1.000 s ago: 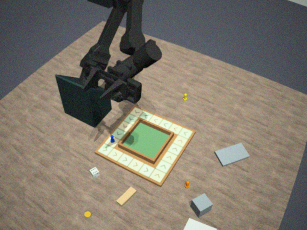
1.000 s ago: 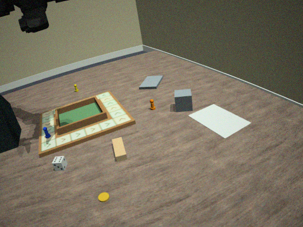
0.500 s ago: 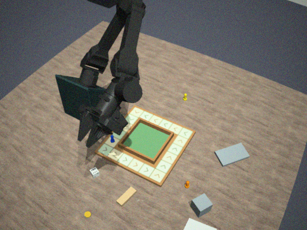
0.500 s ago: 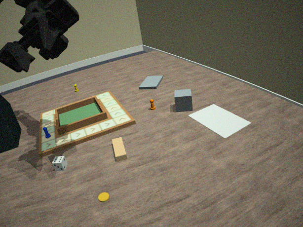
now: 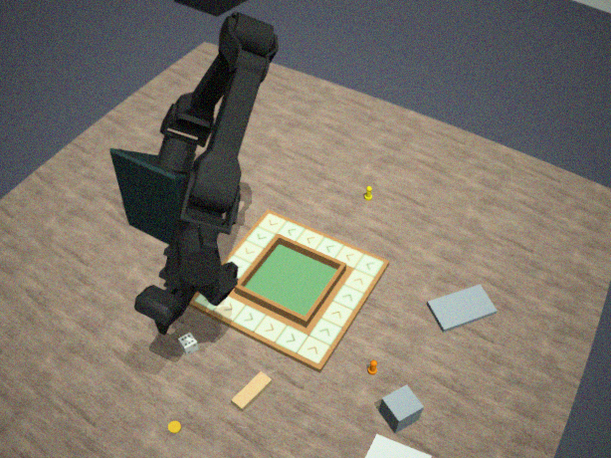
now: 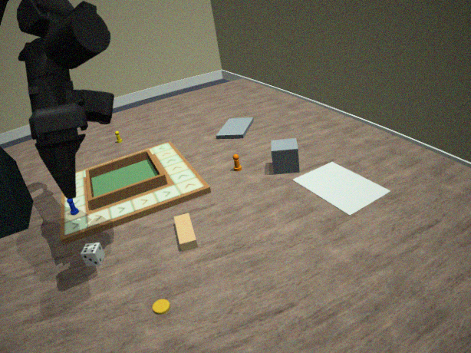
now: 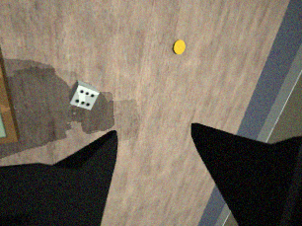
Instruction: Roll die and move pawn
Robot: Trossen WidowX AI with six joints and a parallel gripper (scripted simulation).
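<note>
Now: the die 20 mm behind my gripper tip, 40 mm to the left of it and 120 mm below it. Round my gripper tip: blue pawn (60 mm behind, 180 mm to the left, 100 mm below); wood block (130 mm ahead, 30 mm to the left, 120 mm below); yellow disc (70 mm ahead, 100 mm to the right, 130 mm below).
</note>
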